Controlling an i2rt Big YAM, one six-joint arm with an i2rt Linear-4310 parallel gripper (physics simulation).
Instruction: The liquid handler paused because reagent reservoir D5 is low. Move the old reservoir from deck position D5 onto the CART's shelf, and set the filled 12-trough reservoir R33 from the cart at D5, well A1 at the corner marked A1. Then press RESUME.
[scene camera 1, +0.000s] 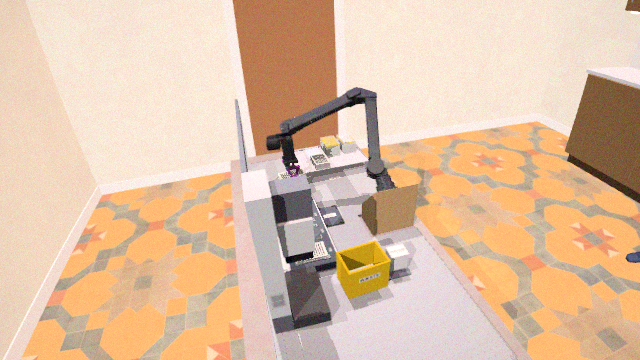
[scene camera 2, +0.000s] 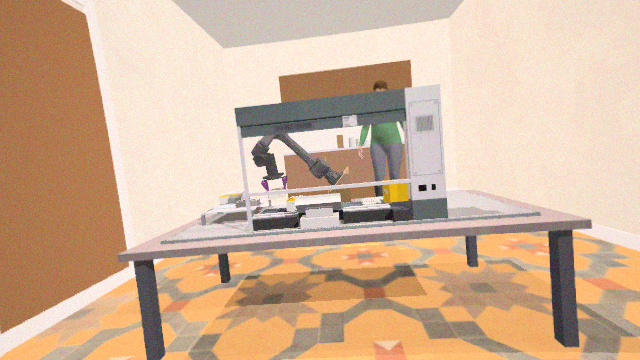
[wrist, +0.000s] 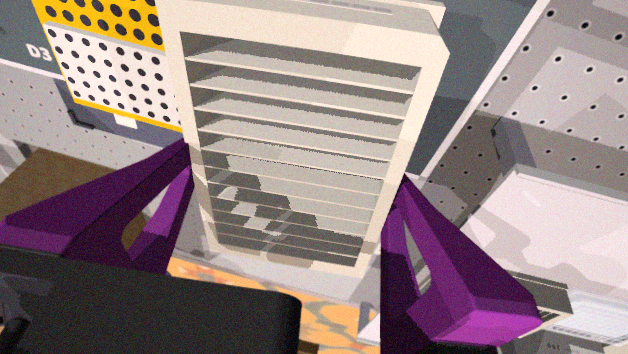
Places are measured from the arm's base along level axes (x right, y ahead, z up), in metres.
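Pixels of known places: gripper, fingertip midpoint: (scene camera 1: 292, 176) (wrist: 296, 159); arm's base, link origin: (scene camera 1: 387, 194).
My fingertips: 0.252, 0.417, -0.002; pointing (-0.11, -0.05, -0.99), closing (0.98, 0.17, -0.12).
Note:
Ahead of a thing's pixels: the offset from my fingertips to its middle, as dx, dy, dz. "spot": to the spot under its first point.
My gripper (wrist: 296, 159) (scene camera 1: 293, 171) (scene camera 2: 273, 182) has purple fingers and is shut on the old reservoir {+0.000, +0.003, +0.001} (wrist: 298, 132), a cream tray with several long narrow troughs. I hold it by its long sides, lifted above the perforated deck near the far end of the liquid handler (scene camera 1: 268, 214) (scene camera 2: 425, 134). A yellow tip box {spot: -0.103, -0.008, -0.026} (wrist: 109, 57) lies below to the left, beside the label D3 {spot: -0.214, -0.086, -0.090} (wrist: 39, 51). The cart's pale shelf {spot: +0.293, -0.330, -0.081} (scene camera 1: 346, 157) stands to the right of the gripper in scene camera 1 and carries a gridded tray {+0.254, -0.165, -0.065} (scene camera 1: 319, 160) and two small boxes {+0.405, -0.248, -0.023} (scene camera 1: 329, 143). I cannot tell which item is R33.
A yellow WASTE bin {-0.606, -0.222, -0.073} (scene camera 1: 362, 273) and a cardboard box (scene camera 1: 393, 208) stand on the table (scene camera 2: 358, 237) beside the handler. A person in a green top (scene camera 2: 382, 138) stands behind the handler. The handler's top bar {spot: -0.310, +0.180, +0.354} (scene camera 2: 322, 111) spans above the deck.

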